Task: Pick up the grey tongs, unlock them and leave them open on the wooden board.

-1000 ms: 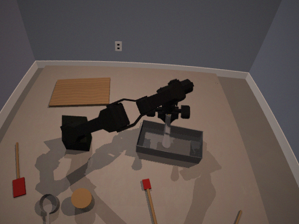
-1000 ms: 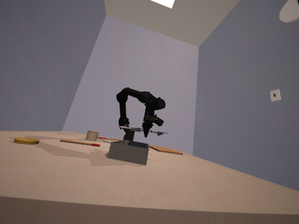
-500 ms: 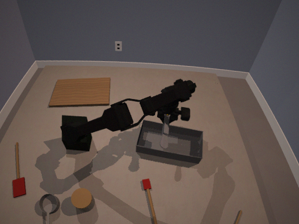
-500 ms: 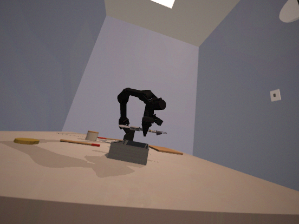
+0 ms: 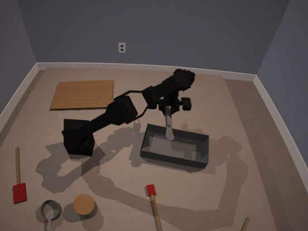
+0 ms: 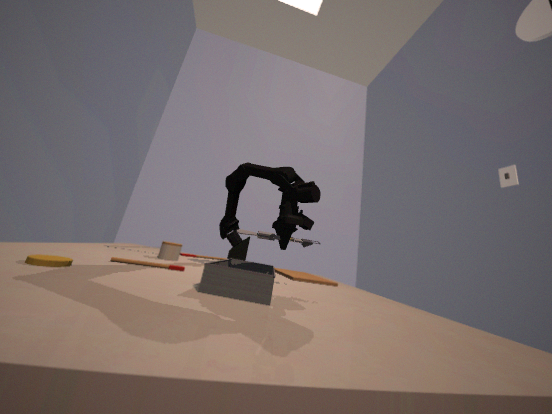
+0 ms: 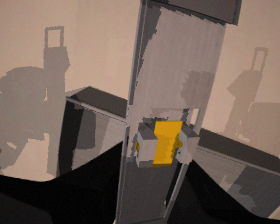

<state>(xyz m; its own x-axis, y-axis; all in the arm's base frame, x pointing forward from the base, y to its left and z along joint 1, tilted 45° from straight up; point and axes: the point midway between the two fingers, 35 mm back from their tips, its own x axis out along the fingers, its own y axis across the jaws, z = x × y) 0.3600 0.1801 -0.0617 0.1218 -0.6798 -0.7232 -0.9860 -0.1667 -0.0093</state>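
The yellow lock piece is 40 mm above my gripper tip and 20 mm to the left of it. Also, from my gripper tip: grey roasting tin (100 mm to the right, 90 mm below, 60 mm ahead); wooden board (490 mm behind, 180 mm to the left, 110 mm below).
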